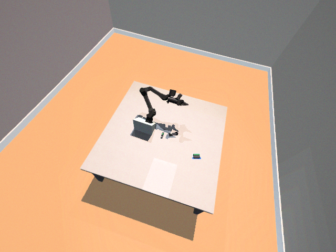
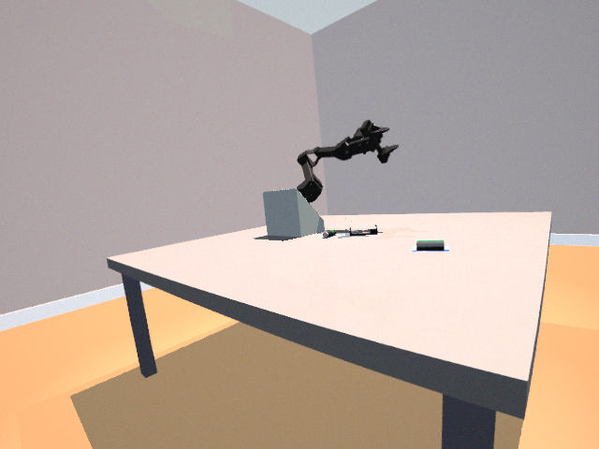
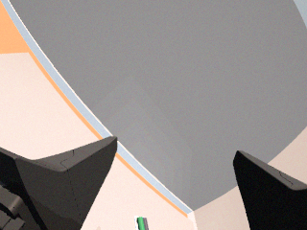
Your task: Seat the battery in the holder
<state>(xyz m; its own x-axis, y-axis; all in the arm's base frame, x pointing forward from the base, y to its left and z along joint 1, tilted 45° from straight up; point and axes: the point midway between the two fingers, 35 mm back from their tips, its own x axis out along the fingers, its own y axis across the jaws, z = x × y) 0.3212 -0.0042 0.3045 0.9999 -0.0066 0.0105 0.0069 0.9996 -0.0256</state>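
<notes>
My gripper tip is now 160 mm past the battery, 240 mm to the left of it and 340 mm above it.
</notes>
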